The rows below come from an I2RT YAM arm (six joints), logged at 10 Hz.
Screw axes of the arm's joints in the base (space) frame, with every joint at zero. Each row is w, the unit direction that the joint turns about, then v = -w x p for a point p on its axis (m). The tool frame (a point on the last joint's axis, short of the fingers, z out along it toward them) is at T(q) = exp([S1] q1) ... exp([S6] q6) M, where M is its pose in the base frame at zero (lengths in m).
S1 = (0, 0, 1, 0.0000, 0.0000, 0.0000)
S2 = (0, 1, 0, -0.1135, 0.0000, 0.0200)
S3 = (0, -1, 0, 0.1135, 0.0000, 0.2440)
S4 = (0, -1, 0, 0.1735, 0.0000, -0.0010)
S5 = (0, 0, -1, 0.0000, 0.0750, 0.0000)
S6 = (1, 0, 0, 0.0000, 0.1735, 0.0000)
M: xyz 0.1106 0.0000 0.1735 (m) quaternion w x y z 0.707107 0 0.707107 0
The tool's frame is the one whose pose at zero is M.
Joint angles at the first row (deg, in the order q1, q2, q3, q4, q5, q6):
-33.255, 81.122, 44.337, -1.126, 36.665, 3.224
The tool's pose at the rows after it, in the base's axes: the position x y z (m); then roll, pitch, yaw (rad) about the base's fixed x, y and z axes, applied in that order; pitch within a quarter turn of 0, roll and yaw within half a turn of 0:
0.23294 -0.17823 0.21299 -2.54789 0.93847 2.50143
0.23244 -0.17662 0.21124 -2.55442 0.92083 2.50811
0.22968 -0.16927 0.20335 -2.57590 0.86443 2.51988
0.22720 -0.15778 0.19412 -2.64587 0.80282 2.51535
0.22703 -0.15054 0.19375 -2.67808 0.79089 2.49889
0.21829 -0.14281 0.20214 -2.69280 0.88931 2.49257
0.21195 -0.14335 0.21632 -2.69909 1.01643 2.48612
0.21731 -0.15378 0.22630 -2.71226 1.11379 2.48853
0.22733 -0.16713 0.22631 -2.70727 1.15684 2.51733
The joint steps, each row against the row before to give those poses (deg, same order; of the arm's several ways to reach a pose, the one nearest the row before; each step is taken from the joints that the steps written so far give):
-0.001, 0.000, -0.002, 0.221, 0.087, -0.700
0.153, -0.088, -0.152, -0.854, -0.591, -0.131
0.809, -0.414, -1.092, -2.644, -1.245, 0.240
1.420, -0.655, -1.312, -3.475, -2.973, 1.464
1.247, -0.723, -0.174, -2.057, -0.393, 1.837
0.569, -4.743, -3.257, 4.131, 0.351, 0.088
-0.808, -3.889, -1.880, 5.903, -0.087, -1.267
-1.596, 1.004, 0.679, 6.795, -1.901, -1.727
-1.530, 3.803, 1.332, 5.772, -2.492, -1.771

